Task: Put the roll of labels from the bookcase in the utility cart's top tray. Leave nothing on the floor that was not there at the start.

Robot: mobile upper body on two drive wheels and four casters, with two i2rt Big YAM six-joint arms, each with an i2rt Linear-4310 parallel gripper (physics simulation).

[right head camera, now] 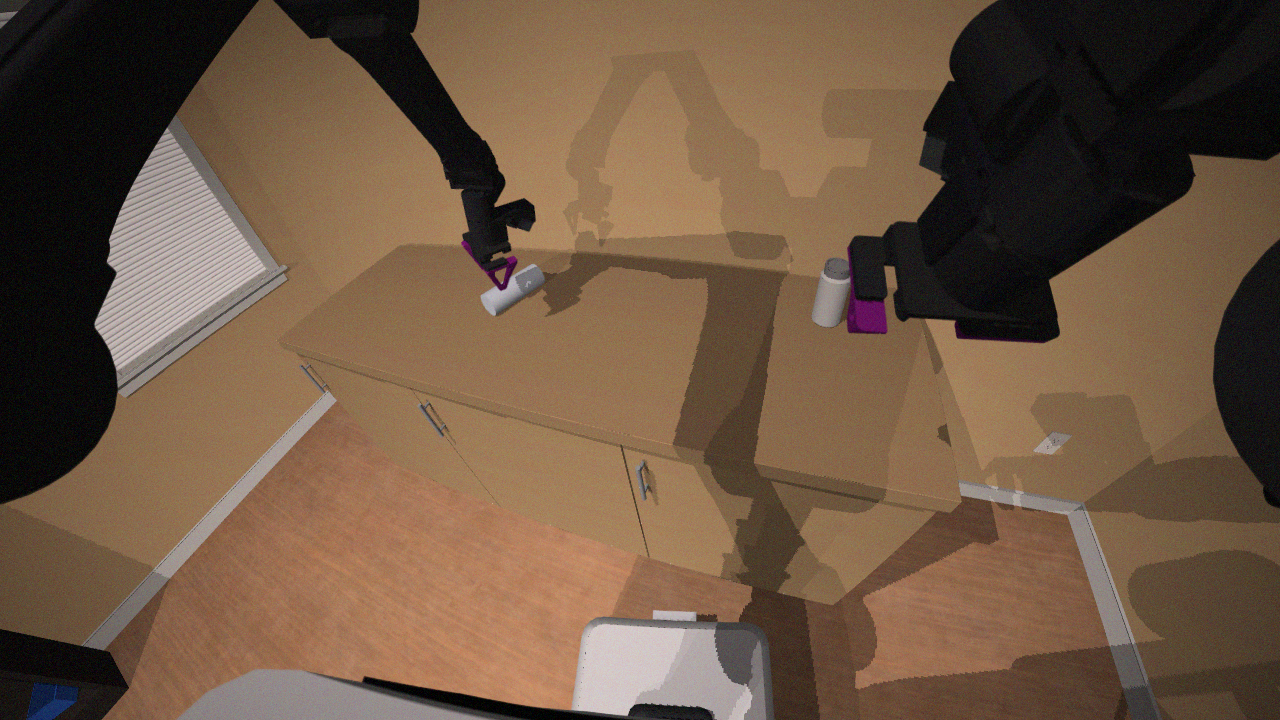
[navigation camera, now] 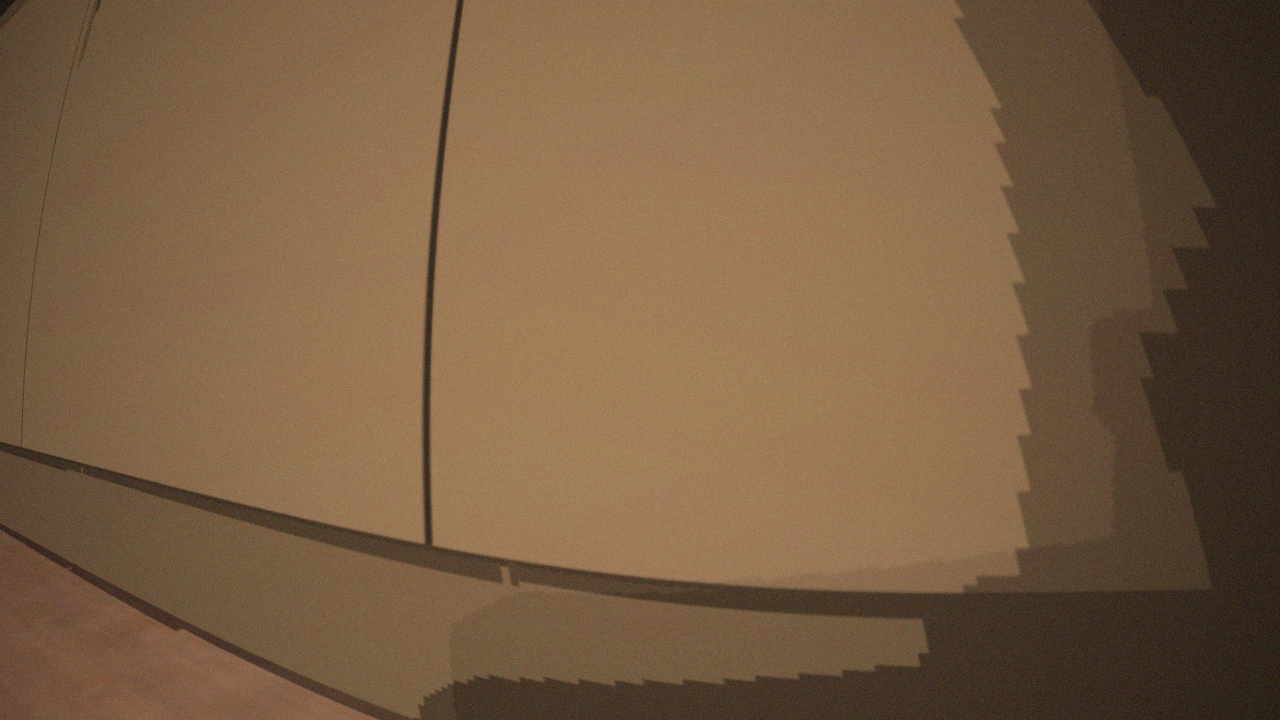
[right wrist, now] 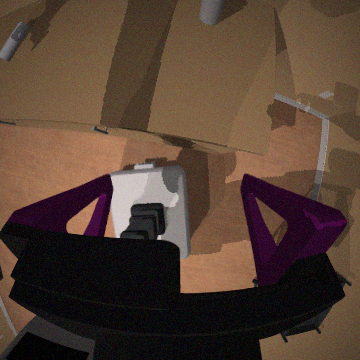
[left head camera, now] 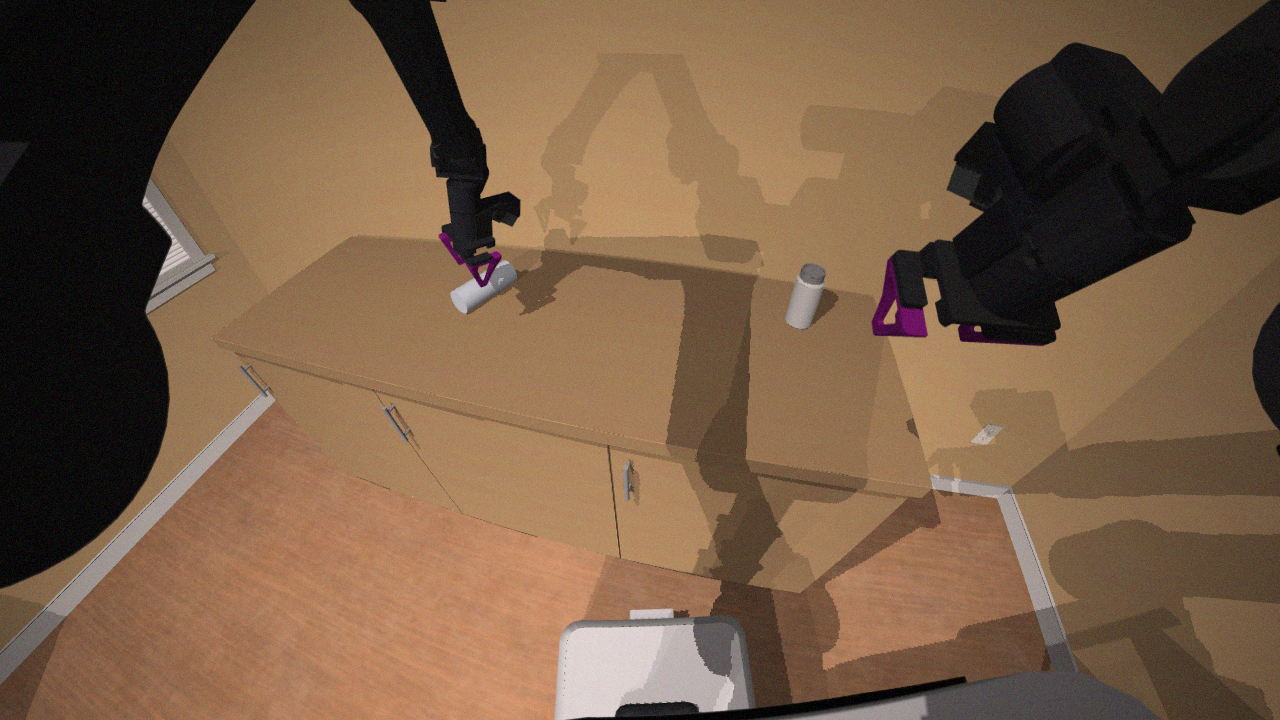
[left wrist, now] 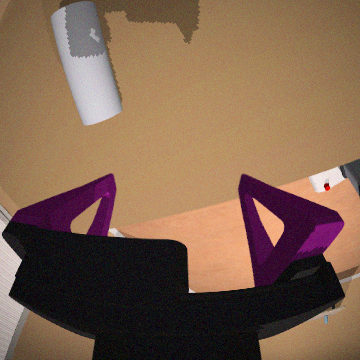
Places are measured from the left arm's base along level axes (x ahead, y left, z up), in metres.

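Pixels of known places: left gripper, between the fingertips: (right head camera: 493, 278) (left head camera: 472, 274) (left wrist: 176, 180); right gripper, between the fingertips: (right head camera: 904, 328) (right wrist: 176, 180) (left head camera: 918, 331).
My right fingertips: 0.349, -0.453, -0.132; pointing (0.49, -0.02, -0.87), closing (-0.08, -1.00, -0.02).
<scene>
Ahead of a thing's pixels: the offset from my right fingertips to its top centre, as dx, dy, dz.
A white cylinder {+0.600, +0.650, -0.303} (left head camera: 465, 298) (right head camera: 494, 301) (left wrist: 95, 95) (right wrist: 13, 44), maybe the roll of labels, lies on its side on the wooden cabinet (left head camera: 554, 376) (right head camera: 581, 385). My left gripper (left head camera: 470, 275) (right head camera: 494, 279) (left wrist: 176, 180) is open and empty. It overlaps the cylinder in both head views; in the left wrist view the cylinder lies beyond the fingertips, towards the upper left, not between them. My right gripper (left head camera: 944, 335) (right head camera: 935, 334) (right wrist: 176, 180) is open and empty, off to the right of the cabinet in the left head view. The utility cart and its tray cannot be made out.
A white bottle with a grey lid {+0.473, -0.135, -0.220} (left head camera: 804, 300) (right head camera: 831, 300) stands at the cabinet's right. A white rounded base (left head camera: 653, 662) (right head camera: 675, 667) is in front of the cabinet. A blinded window (right head camera: 192, 232) is at left. A dark box with something blue (right head camera: 53, 696) shows at lower left.
</scene>
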